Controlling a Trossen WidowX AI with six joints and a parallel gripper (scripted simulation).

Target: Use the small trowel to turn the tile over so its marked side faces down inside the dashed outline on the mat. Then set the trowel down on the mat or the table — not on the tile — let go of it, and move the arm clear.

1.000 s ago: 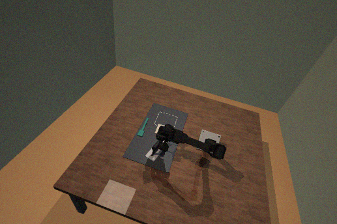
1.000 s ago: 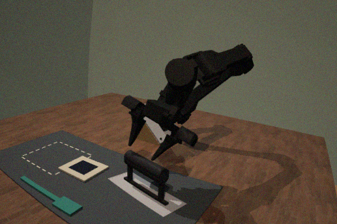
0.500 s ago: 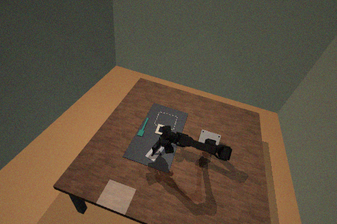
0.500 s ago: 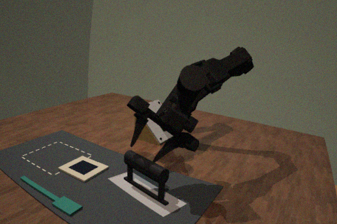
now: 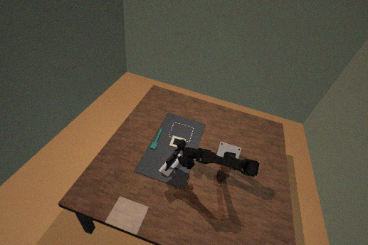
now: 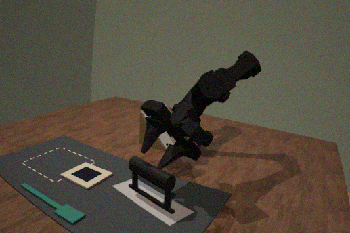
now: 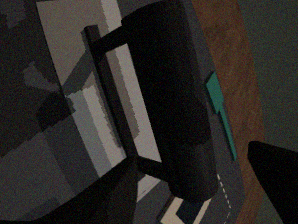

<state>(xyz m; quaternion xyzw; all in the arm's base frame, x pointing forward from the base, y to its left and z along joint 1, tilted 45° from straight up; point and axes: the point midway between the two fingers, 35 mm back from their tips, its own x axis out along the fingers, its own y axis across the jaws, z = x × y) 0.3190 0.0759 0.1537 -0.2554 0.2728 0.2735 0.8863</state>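
The grey mat is 6 cm ahead of my gripper tip, 15 cm to the right of it and 11 cm below it. Round my gripper tip: green trowel 20 cm ahead, 13 cm to the right, 9 cm below; then tan tile 4 cm ahead, 18 cm to the right, 8 cm below.
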